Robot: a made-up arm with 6 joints. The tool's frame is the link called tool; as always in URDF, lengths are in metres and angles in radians. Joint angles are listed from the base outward. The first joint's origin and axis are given. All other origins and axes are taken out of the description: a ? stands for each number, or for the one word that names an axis. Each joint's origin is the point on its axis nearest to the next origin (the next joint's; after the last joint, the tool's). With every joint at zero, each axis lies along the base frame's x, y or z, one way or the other. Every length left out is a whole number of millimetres.
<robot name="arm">
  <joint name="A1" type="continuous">
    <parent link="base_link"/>
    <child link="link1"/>
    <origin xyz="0 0 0.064"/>
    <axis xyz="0 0 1"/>
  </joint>
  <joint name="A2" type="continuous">
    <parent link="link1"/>
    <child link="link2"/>
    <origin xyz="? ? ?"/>
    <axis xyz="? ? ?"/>
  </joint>
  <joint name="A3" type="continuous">
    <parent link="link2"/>
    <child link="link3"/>
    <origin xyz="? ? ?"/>
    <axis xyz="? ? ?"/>
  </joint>
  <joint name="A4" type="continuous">
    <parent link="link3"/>
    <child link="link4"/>
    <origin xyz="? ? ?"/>
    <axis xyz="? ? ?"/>
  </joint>
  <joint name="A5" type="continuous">
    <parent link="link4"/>
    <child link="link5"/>
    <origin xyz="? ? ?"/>
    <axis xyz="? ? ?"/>
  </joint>
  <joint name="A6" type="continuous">
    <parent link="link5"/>
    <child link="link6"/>
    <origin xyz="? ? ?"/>
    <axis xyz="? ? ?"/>
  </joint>
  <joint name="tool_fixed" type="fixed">
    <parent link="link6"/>
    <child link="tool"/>
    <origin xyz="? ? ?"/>
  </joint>
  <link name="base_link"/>
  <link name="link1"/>
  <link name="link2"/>
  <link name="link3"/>
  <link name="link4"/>
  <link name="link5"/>
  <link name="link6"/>
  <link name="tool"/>
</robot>
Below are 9 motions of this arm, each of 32 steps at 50 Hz.
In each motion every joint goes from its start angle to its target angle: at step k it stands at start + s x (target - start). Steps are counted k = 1, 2, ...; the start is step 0. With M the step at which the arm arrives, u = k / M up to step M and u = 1 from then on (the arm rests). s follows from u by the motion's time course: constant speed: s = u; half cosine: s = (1 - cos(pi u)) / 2; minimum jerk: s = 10 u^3 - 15 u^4 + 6 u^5.
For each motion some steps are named. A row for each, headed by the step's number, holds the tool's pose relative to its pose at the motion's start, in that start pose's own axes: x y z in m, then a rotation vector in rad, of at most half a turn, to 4 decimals.
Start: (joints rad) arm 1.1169 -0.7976 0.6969 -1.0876 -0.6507 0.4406
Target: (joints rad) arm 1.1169 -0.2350 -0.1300 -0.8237 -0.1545 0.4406
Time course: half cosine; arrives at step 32
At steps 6, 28, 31, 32:
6: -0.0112 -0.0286 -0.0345 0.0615 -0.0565 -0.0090
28: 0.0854 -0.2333 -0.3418 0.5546 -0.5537 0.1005
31: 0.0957 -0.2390 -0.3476 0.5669 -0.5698 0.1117
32: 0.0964 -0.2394 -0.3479 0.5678 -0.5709 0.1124

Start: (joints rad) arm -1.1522 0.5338 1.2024 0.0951 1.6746 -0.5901
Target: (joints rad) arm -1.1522 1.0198 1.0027 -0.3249 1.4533 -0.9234
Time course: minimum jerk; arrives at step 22
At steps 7, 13, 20, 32:
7: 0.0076 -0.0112 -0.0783 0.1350 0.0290 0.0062
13: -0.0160 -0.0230 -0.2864 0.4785 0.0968 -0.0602
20: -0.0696 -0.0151 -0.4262 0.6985 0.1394 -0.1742
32: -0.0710 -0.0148 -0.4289 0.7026 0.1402 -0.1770

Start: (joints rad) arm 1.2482 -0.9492 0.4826 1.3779 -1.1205 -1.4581
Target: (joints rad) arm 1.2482 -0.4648 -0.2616 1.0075 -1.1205 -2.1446
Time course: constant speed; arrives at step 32
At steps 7, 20, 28, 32:
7: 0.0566 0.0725 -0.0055 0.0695 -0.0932 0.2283
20: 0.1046 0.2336 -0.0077 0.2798 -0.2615 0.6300
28: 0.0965 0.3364 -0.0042 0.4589 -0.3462 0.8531
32: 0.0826 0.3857 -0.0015 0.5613 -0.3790 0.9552

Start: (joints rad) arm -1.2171 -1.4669 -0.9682 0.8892 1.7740 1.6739
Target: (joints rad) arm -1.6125 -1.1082 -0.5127 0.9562 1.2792 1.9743
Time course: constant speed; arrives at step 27
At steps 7, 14, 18, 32:
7: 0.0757 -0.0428 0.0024 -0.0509 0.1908 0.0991
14: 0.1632 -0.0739 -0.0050 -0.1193 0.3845 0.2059
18: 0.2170 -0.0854 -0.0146 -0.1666 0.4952 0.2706
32: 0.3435 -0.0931 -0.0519 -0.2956 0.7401 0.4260

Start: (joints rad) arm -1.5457 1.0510 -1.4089 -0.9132 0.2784 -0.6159
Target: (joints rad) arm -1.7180 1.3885 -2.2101 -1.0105 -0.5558 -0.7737
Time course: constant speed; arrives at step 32
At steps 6, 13, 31, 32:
6: 0.0638 0.0263 -0.0862 0.2243 -0.0111 0.1955
13: 0.1271 0.0768 -0.1844 0.4985 -0.0205 0.4051
31: 0.2136 0.2631 -0.4114 1.2712 -0.0278 0.8106
32: 0.2150 0.2743 -0.4227 1.3170 -0.0278 0.8258

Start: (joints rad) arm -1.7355 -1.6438 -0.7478 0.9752 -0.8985 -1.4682
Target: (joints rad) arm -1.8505 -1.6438 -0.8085 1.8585 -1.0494 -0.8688
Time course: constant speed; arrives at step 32
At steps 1, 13, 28, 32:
1: -0.0006 -0.0095 -0.0111 0.0102 0.0346 -0.0185
13: -0.0361 -0.1104 -0.1463 0.1583 0.4472 -0.2267
28: -0.1431 -0.1918 -0.3023 0.4064 0.9464 -0.4543
32: -0.1803 -0.2036 -0.3377 0.4842 1.0744 -0.5094

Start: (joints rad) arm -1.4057 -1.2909 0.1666 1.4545 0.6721 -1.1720
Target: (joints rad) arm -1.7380 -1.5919 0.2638 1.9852 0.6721 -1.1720
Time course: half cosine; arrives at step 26
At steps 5, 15, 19, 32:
5: 0.0097 0.0251 -0.0389 0.0068 0.0726 0.0399
15: 0.0055 0.2041 -0.2644 0.0503 0.4870 0.3153
19: -0.0267 0.2844 -0.3427 0.0668 0.6412 0.4413
32: -0.0641 0.3493 -0.3973 0.0787 0.7587 0.5478

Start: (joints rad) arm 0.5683 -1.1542 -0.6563 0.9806 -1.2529 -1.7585
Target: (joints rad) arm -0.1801 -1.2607 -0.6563 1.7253 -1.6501 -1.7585
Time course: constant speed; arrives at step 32
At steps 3, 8, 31, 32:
3: -0.0279 -0.0378 -0.0002 0.0598 -0.0402 -0.0650
8: -0.0752 -0.0989 -0.0097 0.1695 -0.1056 -0.1693
31: -0.2582 -0.3150 -0.1986 0.8049 -0.3480 -0.5762
32: -0.2634 -0.3209 -0.2113 0.8363 -0.3552 -0.5911

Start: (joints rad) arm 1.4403 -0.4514 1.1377 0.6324 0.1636 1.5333
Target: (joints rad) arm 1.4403 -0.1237 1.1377 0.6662 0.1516 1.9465
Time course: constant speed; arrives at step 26
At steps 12, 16, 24, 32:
12: 0.0602 -0.0220 0.0122 -0.0942 0.1607 0.1112
16: 0.0799 -0.0278 0.0172 -0.1307 0.2137 0.1440
24: 0.1185 -0.0374 0.0284 -0.2108 0.3184 0.2024
32: 0.1280 -0.0394 0.0315 -0.2322 0.3442 0.2155

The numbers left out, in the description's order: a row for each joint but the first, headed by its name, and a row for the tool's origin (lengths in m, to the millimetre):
A2: xyz -0.145 -0.076 0, axis 0 -1 0
A3: xyz 0.069 0 0.046, axis 0 0 -1
A4: xyz -0.09 -0.382 0, axis 0 1 0
A5: xyz -0.063 0 0.332, axis 0 0 -1
A6: xyz 0.073 -0.128 0, axis 0 1 0
tool: xyz 0.101 0 0.023

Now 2 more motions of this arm.
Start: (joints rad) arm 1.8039 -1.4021 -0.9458 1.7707 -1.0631 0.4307
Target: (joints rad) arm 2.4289 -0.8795 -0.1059 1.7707 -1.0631 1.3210
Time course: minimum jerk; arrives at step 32
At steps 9, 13, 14, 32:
9: -0.0218 0.0116 -0.0778 0.1082 0.0296 -0.0421
13: -0.0445 0.0474 -0.1773 0.2440 0.0672 -0.0938
14: -0.0495 0.0616 -0.2047 0.2813 0.0778 -0.1081
32: -0.0471 0.2723 -0.4331 0.6042 0.1953 -0.2519

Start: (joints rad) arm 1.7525 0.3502 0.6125 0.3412 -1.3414 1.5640
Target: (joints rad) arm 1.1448 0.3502 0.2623 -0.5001 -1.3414 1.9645
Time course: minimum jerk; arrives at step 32
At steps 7, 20, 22, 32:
7: -0.0053 0.0276 -0.0058 0.0198 0.0203 -0.0699
20: -0.0021 0.2787 -0.0135 0.2624 0.2499 -0.6613
22: 0.0056 0.3138 -0.0084 0.3064 0.2887 -0.7427
32: 0.0247 0.3773 0.0051 0.3942 0.3642 -0.8930

